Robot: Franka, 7 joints.
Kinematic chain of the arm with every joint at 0, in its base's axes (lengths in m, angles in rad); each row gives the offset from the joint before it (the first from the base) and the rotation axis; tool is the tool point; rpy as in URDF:
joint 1: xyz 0 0 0.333 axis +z
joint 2: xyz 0 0 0 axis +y
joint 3: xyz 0 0 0.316 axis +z
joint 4: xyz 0.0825 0 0 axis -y
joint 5: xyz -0.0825 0 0.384 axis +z
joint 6: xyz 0 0 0 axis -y
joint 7: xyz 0.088 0 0 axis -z
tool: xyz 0 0 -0.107 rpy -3.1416 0 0
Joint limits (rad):
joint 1: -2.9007..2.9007
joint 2: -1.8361..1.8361
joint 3: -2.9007..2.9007
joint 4: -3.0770..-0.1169
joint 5: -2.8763..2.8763
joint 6: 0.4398..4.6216
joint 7: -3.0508..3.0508
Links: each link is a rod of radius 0.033 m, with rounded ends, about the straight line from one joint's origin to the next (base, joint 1, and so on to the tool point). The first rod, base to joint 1, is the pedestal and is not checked.
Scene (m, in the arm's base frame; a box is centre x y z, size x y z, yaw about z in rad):
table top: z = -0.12
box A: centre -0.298 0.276 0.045 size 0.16 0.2 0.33 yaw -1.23
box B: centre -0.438 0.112 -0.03 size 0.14 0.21 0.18 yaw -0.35
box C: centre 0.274 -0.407 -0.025 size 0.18 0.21 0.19 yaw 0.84
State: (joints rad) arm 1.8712 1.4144 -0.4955 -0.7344 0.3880 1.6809 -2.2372
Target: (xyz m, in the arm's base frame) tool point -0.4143 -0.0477 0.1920
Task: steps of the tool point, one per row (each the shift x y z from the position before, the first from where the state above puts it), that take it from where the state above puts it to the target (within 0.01 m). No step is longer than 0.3 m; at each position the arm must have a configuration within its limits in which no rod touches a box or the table.
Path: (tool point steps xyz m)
1: -0.2144 -0.0821 0.0318
2: -0.1974 -0.1712 0.0536
3: -0.1158 -0.2474 0.0744
4: 0.0677 -0.1587 -0.0391
5: 0.1028 -0.1253 0.0087

